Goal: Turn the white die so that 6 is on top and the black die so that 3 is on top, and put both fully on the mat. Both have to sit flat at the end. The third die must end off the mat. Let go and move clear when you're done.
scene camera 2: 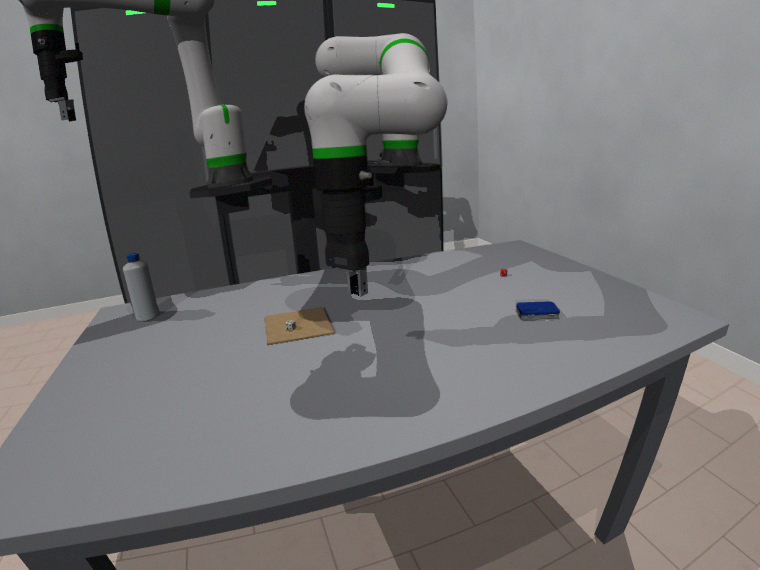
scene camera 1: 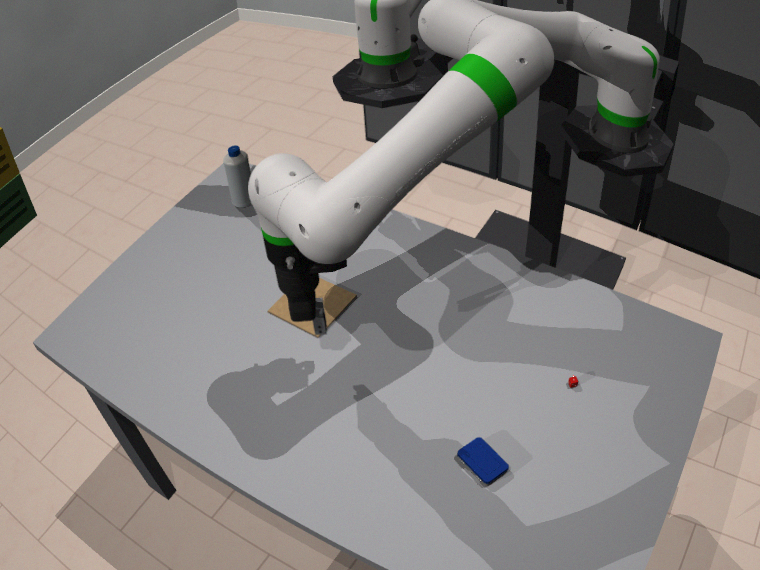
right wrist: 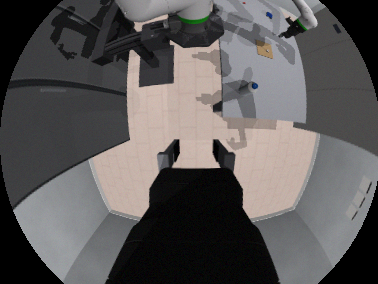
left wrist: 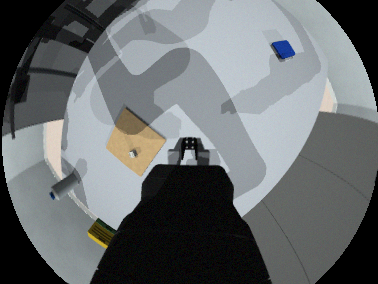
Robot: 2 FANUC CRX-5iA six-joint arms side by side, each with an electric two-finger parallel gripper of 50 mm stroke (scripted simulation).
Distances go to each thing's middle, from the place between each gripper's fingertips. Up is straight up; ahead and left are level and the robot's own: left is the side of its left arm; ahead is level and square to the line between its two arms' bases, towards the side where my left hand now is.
Right now the tan mat (scene camera 2: 310,323) is 12 cm behind my left hand (scene camera 2: 358,293), 11 cm to the right of it and 11 cm below it. Round my left hand: blue-topped box (scene camera 1: 477,456): 38 cm to the left, 10 cm below, 9 cm ahead; then grey bottle (scene camera 2: 136,271): 47 cm to the right, 36 cm behind, 3 cm below.
Right now the grey bottle is 32 cm ahead of my right hand (scene camera 2: 69,120), 19 cm to the left of it and 49 cm below it. From my right hand the other things lie so: tan mat (56 cm ahead, 56 cm to the left, 57 cm below); blue-topped box (77 cm ahead, 105 cm to the left, 56 cm below).
